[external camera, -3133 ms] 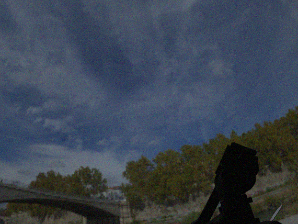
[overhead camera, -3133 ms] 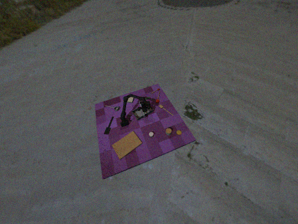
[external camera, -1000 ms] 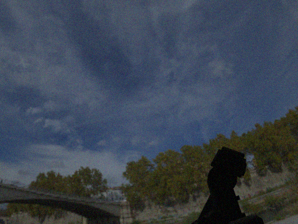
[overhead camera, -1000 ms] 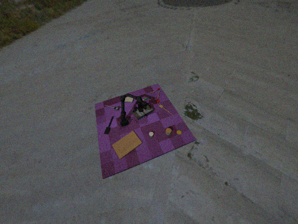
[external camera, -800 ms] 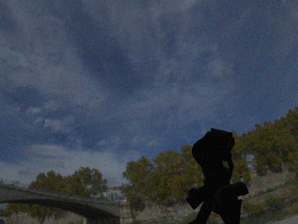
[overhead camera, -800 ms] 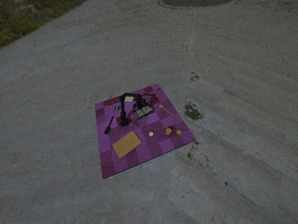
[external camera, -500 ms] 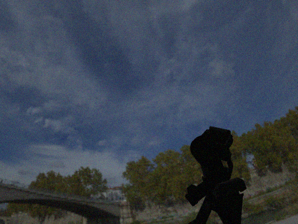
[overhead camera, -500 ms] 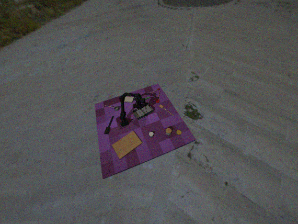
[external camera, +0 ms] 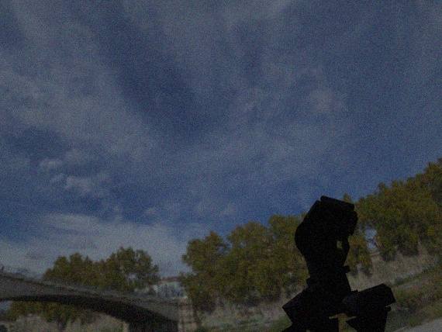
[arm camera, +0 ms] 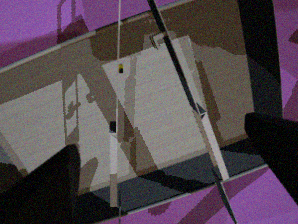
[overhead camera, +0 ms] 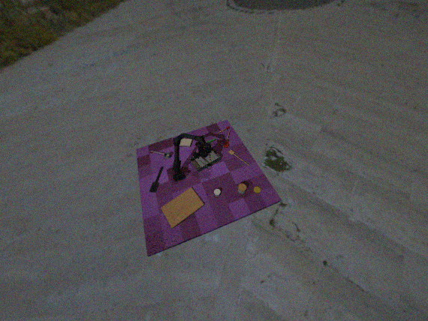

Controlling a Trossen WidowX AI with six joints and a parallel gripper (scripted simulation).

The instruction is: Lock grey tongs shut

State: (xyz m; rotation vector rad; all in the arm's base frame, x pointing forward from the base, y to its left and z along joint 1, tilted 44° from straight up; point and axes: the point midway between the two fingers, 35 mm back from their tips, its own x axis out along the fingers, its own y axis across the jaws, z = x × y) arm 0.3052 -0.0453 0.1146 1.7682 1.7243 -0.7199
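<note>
Right now the yellow piece is 6 cm below my gripper tip, 3 cm to the right of it and 2 cm ahead of it. Round my gripper tip: roasting tin 10 cm below, 4 cm to the left, 3 cm ahead; jar 47 cm to the right, 23 cm ahead, 9 cm below; red-headed tool 38 cm ahead, 21 cm to the left, 12 cm below.
</note>
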